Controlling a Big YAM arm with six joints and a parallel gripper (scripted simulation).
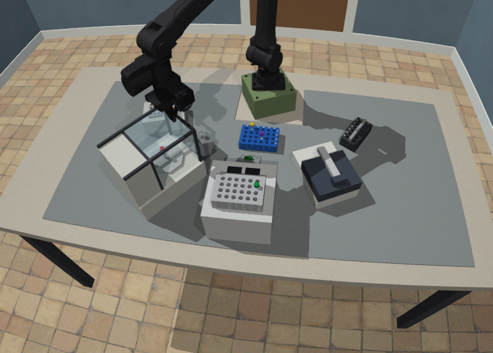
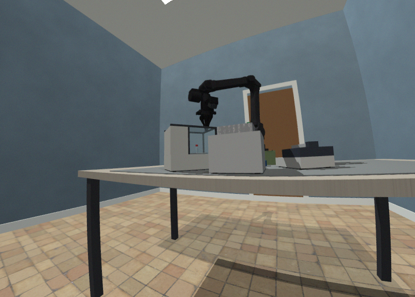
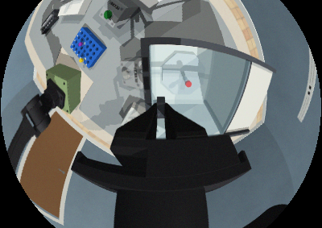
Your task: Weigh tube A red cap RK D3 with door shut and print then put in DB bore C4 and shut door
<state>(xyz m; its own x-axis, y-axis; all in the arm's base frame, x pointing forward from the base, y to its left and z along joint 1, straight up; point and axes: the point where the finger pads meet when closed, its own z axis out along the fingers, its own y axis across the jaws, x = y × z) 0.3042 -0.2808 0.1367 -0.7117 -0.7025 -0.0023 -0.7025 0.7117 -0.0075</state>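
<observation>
Now: hand 20 mm short of the balance door, 20 mm to the left of it and 10 mm above it. The rest, counted from my hand: blue tube rack RK: 100 mm behind, 250 mm to the left, 210 mm below; grey well block: 210 mm ahead, 190 mm to the left, 70 mm below; spectrophotometer SP: 60 mm ahead, 450 mm to the left, 160 mm below.
</observation>
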